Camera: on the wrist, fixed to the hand. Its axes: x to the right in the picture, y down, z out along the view.
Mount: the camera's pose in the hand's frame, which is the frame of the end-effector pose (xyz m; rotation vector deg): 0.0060 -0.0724 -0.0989 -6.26 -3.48 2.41
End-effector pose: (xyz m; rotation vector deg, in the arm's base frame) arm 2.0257 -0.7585 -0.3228 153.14 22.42 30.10
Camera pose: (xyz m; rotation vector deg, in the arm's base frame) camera 1.9764 -0.6610 -0.2669 148.36 16.12 26.53
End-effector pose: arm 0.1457 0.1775 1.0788 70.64 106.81 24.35
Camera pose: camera 0.0238 0.1654 1.0862 68.77 99.88 28.66
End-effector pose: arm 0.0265 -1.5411 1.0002 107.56 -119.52 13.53
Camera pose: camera 0.1102 -1.5224 1.0880 103.12 -122.28 4.24
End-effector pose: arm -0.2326 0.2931 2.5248 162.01 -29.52 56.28
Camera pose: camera -0.2606 0.3797 2.6072 158.54 -35.38 48.68
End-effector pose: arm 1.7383 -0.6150 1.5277 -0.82 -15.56 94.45
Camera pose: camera 1.8256 -0.5874 1.4460 -3.03 -23.49 96.03
